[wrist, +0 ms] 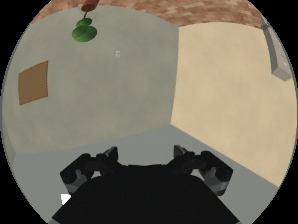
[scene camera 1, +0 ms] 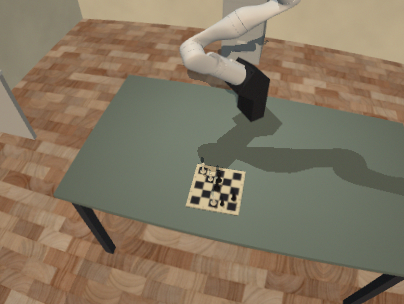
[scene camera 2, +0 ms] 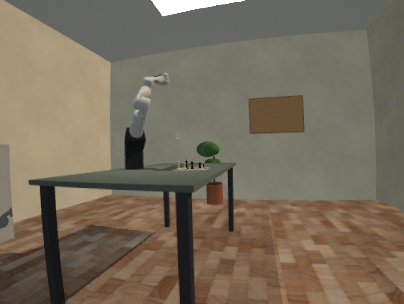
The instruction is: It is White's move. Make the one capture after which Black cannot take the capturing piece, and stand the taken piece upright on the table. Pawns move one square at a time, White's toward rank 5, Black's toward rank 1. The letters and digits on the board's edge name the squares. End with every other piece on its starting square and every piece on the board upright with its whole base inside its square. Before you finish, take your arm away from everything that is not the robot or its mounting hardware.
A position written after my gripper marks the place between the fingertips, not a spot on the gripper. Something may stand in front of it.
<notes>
I see my gripper [wrist: 145,152] and a chessboard [scene camera 1: 201,191].
The wrist view misses the chessboard: it is out of frame.
</notes>
